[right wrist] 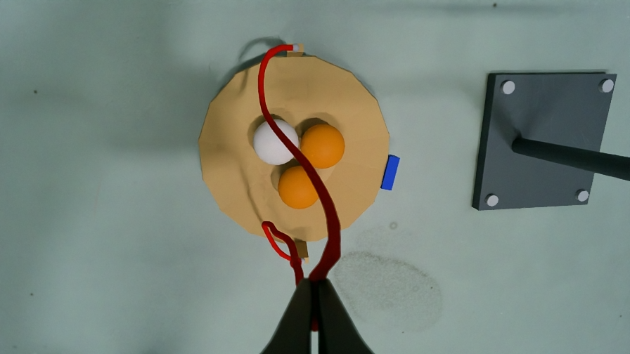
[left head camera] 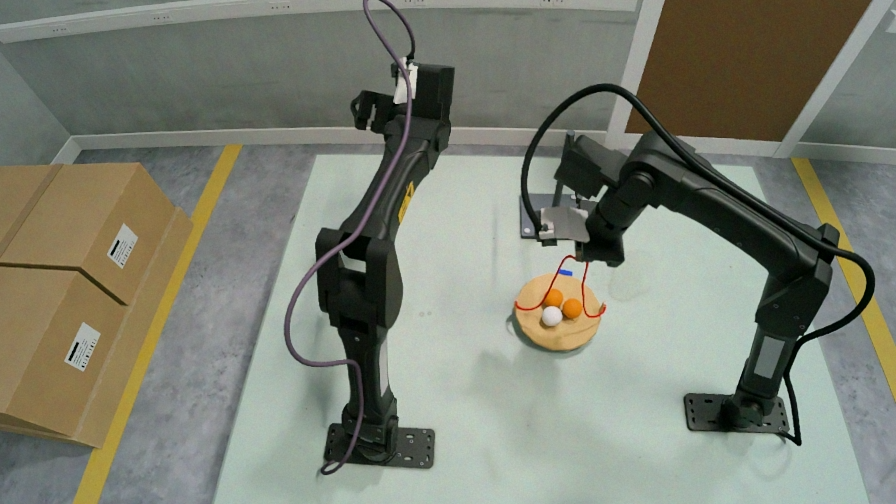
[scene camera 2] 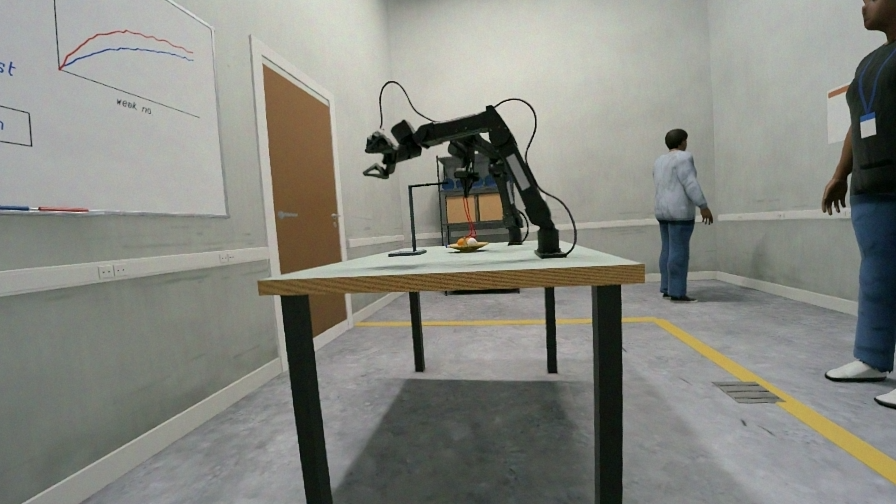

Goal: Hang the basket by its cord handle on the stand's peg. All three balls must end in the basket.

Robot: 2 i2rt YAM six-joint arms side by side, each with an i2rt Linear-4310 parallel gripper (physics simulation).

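The shallow tan basket [left head camera: 557,341] [scene camera 2: 468,248] [right wrist: 350,100] appears to rest upright on the table. It holds a white ball [left head camera: 551,316] [right wrist: 272,145] and two orange balls, one [left head camera: 553,297] [right wrist: 323,146] and another [left head camera: 572,308] [right wrist: 296,189]. My right gripper [scene camera 2: 466,193] [right wrist: 314,292] is above the basket's edge, shut on the red cord handle [left head camera: 583,289] [scene camera 2: 466,210] [right wrist: 327,205], which rises from both sides of the rim. Its fingertips are hidden in the left head camera. My left gripper [left head camera: 370,119] [scene camera 2: 374,171] is open and empty, high and far from the basket. The dark stand [left head camera: 527,226] [scene camera 2: 412,219] [right wrist: 540,185] has a horizontal peg [scene camera 2: 429,184].
A small blue block [left head camera: 565,272] [right wrist: 390,172] lies beside the basket, on the side towards the stand. The right arm [left head camera: 720,219] reaches over the stand in the left head camera. Cardboard boxes [left head camera: 81,219] are beside the table [left head camera: 463,401] at the picture's left.
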